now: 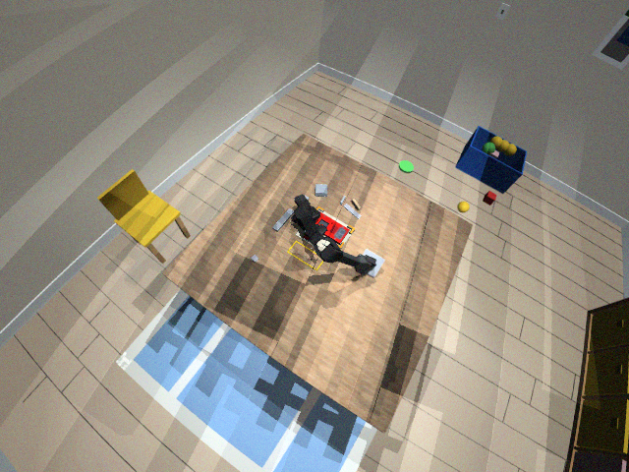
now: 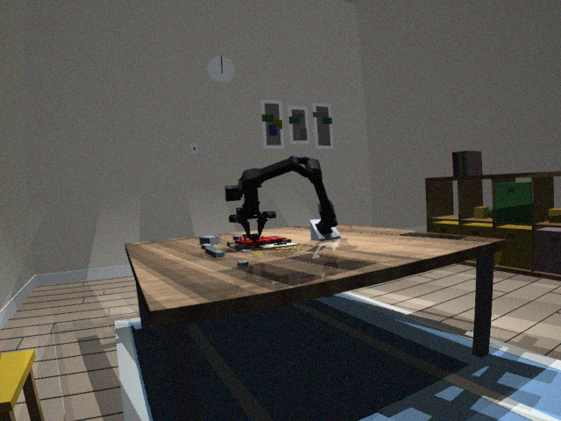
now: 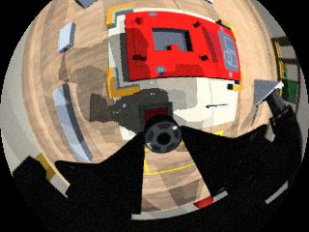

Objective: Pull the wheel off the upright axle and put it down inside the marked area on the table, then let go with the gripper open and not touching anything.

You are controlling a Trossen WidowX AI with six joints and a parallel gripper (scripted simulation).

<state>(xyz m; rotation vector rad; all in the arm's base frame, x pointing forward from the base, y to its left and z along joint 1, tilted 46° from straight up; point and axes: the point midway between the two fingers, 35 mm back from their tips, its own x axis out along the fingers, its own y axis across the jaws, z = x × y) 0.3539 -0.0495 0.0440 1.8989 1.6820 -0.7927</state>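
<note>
My gripper tip is now 1 cm above the upright axle. Also, from my gripper tip: dark grey wheel right at my gripper tip.
</note>
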